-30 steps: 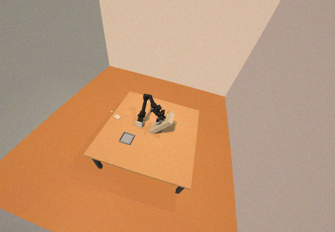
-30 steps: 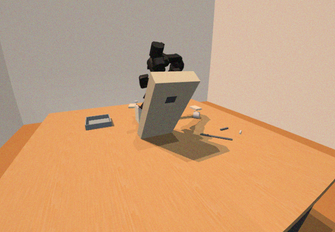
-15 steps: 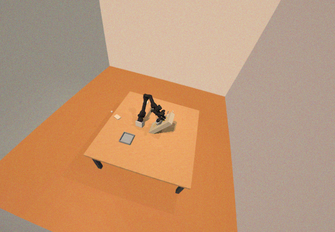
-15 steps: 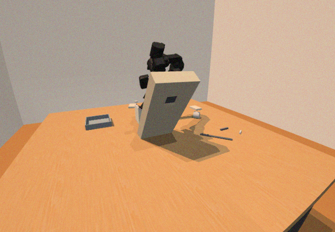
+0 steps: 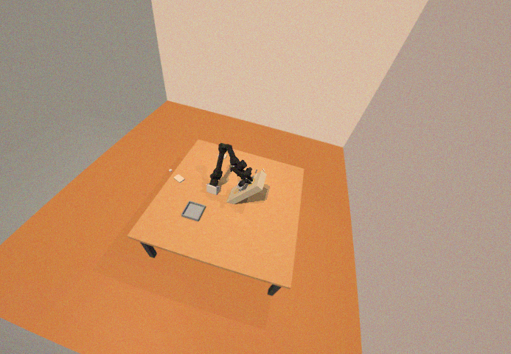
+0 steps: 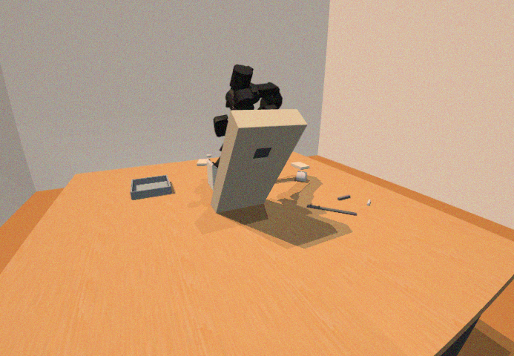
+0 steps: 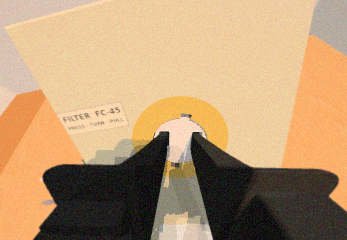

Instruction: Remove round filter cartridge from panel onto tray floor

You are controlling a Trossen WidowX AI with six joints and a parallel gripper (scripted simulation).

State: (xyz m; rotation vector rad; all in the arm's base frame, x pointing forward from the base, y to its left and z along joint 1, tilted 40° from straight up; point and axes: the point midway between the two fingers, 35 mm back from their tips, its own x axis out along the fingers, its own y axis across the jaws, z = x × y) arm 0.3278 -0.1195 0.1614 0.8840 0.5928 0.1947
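Now: gripper tip 1 cm short of the white round filter cartridge and 1 cm above it. The rest, counted from my gripper tip: white spool: 27 cm behind, 35 cm to the left, 24 cm below; then beige service panel: 4 cm behind, 8 cm below; then short dark piece: 4 cm behind, 39 cm to the left, 25 cm below.
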